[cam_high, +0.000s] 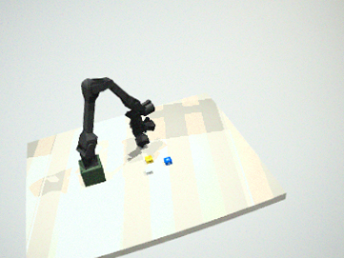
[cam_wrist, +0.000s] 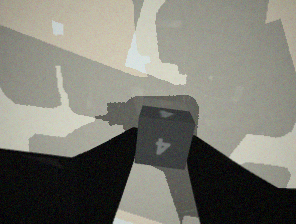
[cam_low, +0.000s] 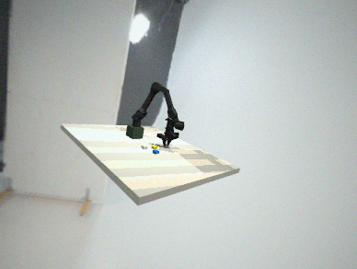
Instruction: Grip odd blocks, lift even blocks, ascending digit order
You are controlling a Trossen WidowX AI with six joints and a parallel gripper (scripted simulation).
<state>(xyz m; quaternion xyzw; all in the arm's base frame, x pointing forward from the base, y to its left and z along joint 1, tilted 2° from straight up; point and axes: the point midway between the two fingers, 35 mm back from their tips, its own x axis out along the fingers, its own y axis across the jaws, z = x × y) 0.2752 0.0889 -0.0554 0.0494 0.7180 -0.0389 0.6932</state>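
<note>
The blue block is 6 cm ahead of my gripper tip and 18 cm to the right of it. Also, from my gripper tip: grey block (right at my gripper tip); then yellow block (1 cm behind, 12 cm to the right); then white block (4 cm behind, 19 cm to the right).
</note>
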